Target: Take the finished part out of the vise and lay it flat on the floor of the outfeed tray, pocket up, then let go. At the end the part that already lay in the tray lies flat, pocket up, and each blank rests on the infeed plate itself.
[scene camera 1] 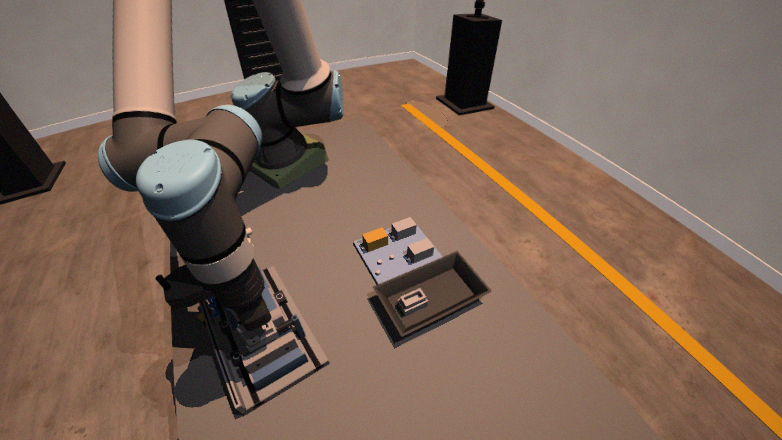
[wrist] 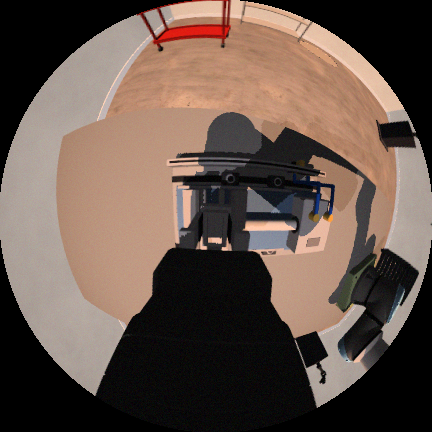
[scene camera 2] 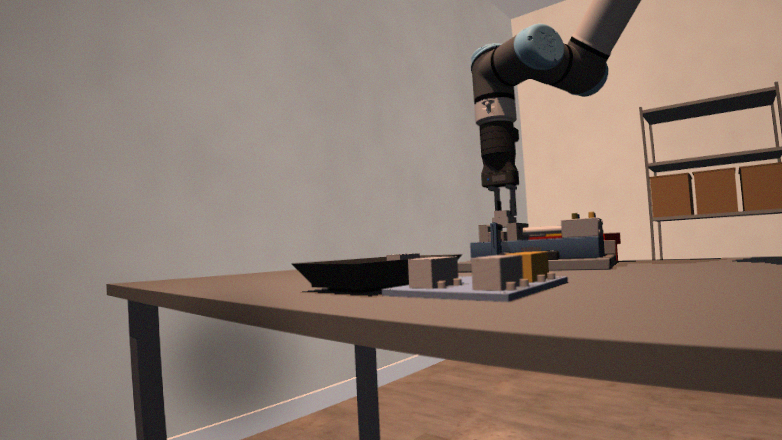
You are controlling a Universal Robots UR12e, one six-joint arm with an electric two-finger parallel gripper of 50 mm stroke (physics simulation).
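Frame: origin at the arm's base, x back, y right, z up, level; metres.
Where they show: gripper, fingertip midpoint: (scene camera 1: 251,334) (wrist: 214,221) (scene camera 2: 506,216); arm's base, origin of the base link: (scene camera 1: 281,151) (wrist: 362,284).
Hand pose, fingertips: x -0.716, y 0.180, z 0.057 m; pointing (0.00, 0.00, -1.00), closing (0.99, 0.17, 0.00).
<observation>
Each offset is from my fingertips to the top centre of the thing. "pt": to the spot under its first point.
My gripper (scene camera 1: 264,322) (scene camera 2: 504,209) (wrist: 214,221) is shut on the finished part {dx +0.002, dy -0.012, dz +0.011 m} (scene camera 1: 266,328) (scene camera 2: 501,217) (wrist: 215,240), a grey block over the vise {dx +0.069, dy +0.004, dz -0.015 m} (scene camera 1: 278,369) (scene camera 2: 574,247) (wrist: 262,242). In scene camera 2 it stands above the jaws; its pocket and lower end are hard to make out. The outfeed tray (scene camera 1: 468,276) (scene camera 2: 349,273) holds another part {dx -0.011, dy -0.336, dz -0.067 m} (scene camera 1: 412,299) (scene camera 2: 403,256), pocket up, apparently flat, near its left end. One orange blank {dx +0.205, dy -0.333, dz -0.070 m} (scene camera 1: 375,239) (scene camera 2: 537,266) and two grey blanks {dx +0.210, dy -0.422, dz -0.070 m} (scene camera 1: 403,228) {dx +0.120, dy -0.426, dz -0.070 m} (scene camera 1: 419,250) look level on the infeed plate {dx +0.158, dy -0.380, dz -0.106 m} (scene camera 1: 404,263) (scene camera 2: 448,293).
Several small pegs stand on the infeed plate beside the blanks. The tray is right of the vise in scene camera 1, close to the plate. Blue handles {pt dx +0.163, dy +0.088, dz -0.022 m} (wrist: 325,185) rise at the vise's far end. A red cart (wrist: 192,33) and a shelf rack (scene camera 2: 645,191) stand beyond the table.
</observation>
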